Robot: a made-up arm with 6 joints.
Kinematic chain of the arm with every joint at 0, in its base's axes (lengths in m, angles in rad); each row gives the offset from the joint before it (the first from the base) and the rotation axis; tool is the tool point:
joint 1: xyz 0 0 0.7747 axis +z
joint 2: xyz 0.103 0 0 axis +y
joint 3: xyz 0 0 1.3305 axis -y
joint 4: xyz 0 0 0.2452 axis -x
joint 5: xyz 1.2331 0 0 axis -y
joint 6: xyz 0.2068 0 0 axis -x
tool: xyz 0 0 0
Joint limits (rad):
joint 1: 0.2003..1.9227
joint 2: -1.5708..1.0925
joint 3: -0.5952..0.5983
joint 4: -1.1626..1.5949
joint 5: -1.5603..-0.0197
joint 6: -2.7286..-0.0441
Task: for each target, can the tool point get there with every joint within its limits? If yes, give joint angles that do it. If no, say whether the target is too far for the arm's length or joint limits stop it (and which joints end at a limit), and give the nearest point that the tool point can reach.
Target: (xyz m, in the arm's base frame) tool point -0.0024 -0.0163 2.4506
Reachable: yes | joints 0.9713 -1.0027 -0.3152 0.0517 -0.7462 -1.1487
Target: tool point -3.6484 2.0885 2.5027
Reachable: no: too far | nearest point -0.9290 2.0304 1.9525 | short by 2.775 m
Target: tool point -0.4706 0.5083 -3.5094
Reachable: no: too far | nearest point -0.4767 1.2552 -0.0683 | short by 3.521 m
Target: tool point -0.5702 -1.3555 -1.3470
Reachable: no: joint limits stop it (at a limit: joint 1, joint 2, joint 3) | nearest point 1.2201 0.1601 0.0292 | short by 2.720 m
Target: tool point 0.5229 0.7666 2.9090
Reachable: yes | joints 0.8373 -0.1782 0.4016 -0.7583 -1.0703 -2.1045
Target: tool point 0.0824 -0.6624 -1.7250
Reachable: no: joint limits stop it (at a limit: joint 1, joint 2, joint 3) | nearest point 1.2483 0.1959 -0.0237 | short by 2.234 m
